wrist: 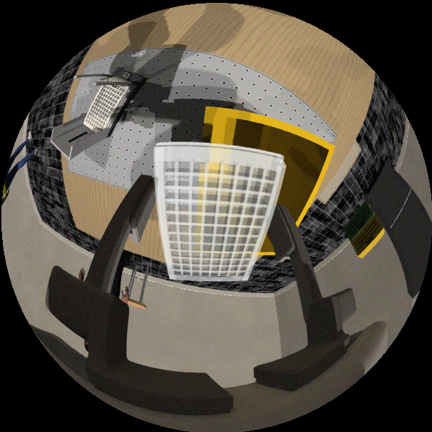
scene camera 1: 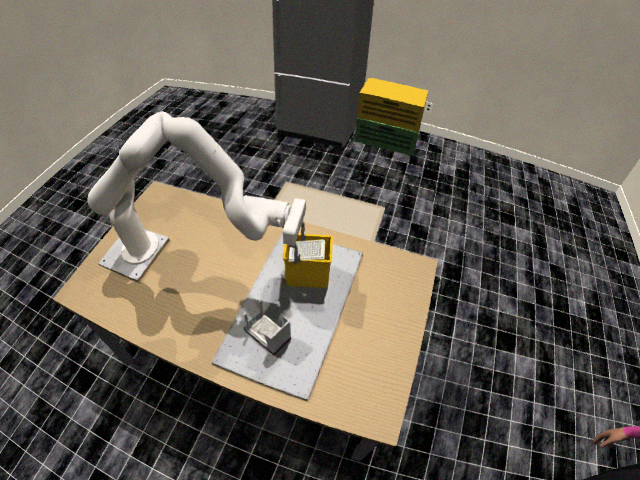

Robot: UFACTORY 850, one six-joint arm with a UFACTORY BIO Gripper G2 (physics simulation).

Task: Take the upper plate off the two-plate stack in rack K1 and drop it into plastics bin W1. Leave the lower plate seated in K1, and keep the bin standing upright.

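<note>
My gripper (scene camera 1: 301,249) (wrist: 215,220) is shut on the upper plate, a clear gridded well plate (scene camera 1: 312,250) (wrist: 225,195). In scene camera 1 the plate overlaps the mouth of the upright yellow bin W1 (scene camera 1: 307,274) (wrist: 216,122). In the wrist view the bin's rim shows through the plate and its opening extends beyond the plate's right side. The exact height above the rim is hard to tell. Rack K1 (scene camera 1: 279,336) (wrist: 77,136), grey, stands away from the gripper, with the lower plate (scene camera 1: 265,327) (wrist: 105,107), whitish, seated in it.
The bin and rack stand on a grey perforated board (scene camera 1: 305,356) (wrist: 260,95) on the wooden table (scene camera 1: 382,335) (wrist: 325,55). Thin rods stand up beside the rack. The arm's base plate (scene camera 1: 114,260) is at the table's left. A tall dark cabinet (scene camera 1: 320,103) stands on the floor behind.
</note>
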